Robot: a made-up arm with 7 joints.
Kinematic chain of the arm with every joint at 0, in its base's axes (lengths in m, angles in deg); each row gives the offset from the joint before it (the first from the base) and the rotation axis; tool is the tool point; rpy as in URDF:
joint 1: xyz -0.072 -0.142 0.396 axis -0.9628 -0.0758 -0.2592
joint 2: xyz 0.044 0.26 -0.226 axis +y
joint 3: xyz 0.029 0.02 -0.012 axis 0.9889 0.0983 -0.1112
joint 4: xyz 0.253 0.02 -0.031 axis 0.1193 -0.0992 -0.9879
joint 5: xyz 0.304 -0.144 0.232 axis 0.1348 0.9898 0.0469
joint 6: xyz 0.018 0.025 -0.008 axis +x
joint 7: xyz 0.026 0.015 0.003 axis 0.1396 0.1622 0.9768
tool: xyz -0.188 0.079 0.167 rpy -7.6 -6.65 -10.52
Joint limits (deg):
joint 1: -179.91..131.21
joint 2: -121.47..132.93
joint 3: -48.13..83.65
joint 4: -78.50..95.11
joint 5: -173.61..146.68
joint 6: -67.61..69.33
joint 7: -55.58..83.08
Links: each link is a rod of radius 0.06 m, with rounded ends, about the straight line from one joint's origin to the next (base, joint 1, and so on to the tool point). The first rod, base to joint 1, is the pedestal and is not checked.
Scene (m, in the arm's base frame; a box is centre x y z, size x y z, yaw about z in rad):
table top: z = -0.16
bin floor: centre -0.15 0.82 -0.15 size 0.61 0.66 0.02 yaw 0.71
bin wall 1: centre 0.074 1.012 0 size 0.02 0.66 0.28 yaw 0.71
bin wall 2: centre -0.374 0.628 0 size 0.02 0.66 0.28 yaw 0.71
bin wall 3: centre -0.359 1.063 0 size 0.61 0.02 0.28 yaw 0.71
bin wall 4: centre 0.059 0.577 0 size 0.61 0.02 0.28 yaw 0.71
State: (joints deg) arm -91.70 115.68 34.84 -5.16 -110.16 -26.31 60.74
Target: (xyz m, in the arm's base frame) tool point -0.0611 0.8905 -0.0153
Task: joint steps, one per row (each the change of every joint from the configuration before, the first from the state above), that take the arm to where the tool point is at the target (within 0.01 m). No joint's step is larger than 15 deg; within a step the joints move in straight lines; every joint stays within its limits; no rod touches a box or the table.
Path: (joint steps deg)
1: 7.77 -5.78 -8.70 -10.17 0.49 10.47 2.68
2: 7.77 -5.79 -8.69 -10.18 0.48 10.48 2.68
3: 7.77 -5.78 -8.70 -10.17 0.49 10.47 2.68
4: 3.85 -1.51 -0.66 -3.85 0.63 12.85 2.86
5: 3.85 -1.52 -0.65 -3.86 0.62 12.84 2.86
6: 3.85 -1.51 -0.66 -3.85 0.62 12.84 2.86
7: 3.85 -1.52 -0.66 -3.85 0.63 12.85 2.86
8: 3.85 -1.51 -0.66 -3.86 0.62 12.84 2.86

